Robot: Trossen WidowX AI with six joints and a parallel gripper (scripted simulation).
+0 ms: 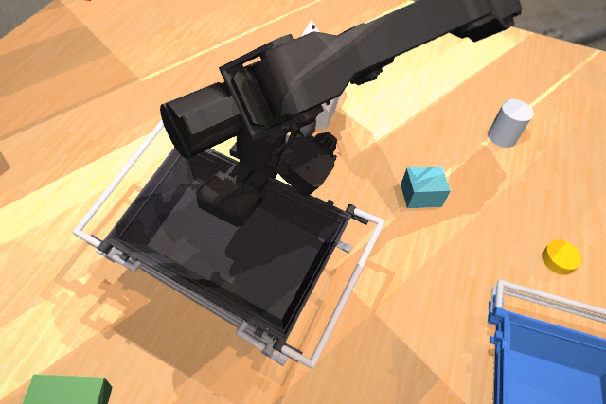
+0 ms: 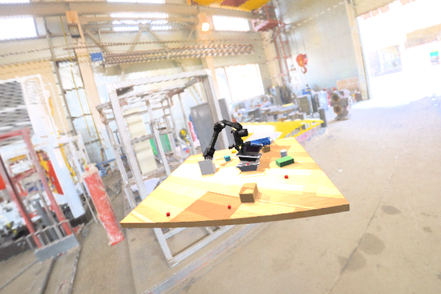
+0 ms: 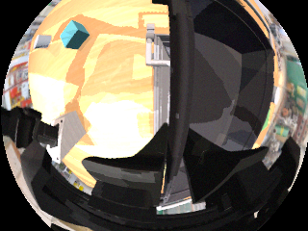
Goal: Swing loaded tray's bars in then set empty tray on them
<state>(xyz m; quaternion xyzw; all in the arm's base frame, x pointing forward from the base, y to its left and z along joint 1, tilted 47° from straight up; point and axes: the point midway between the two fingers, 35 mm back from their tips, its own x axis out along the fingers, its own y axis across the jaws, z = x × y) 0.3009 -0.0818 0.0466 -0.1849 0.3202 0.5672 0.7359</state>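
Right now my gripper tip is 70 mm short of the black tray, 20 mm to the left of it and 20 mm below it. From my gripper tip the other things lie so: green block: 310 mm ahead, 140 mm to the right, 80 mm below; cyan block: 150 mm behind, 240 mm to the left, 80 mm below; yellow disc: 90 mm behind, 450 mm to the left, 100 mm below.
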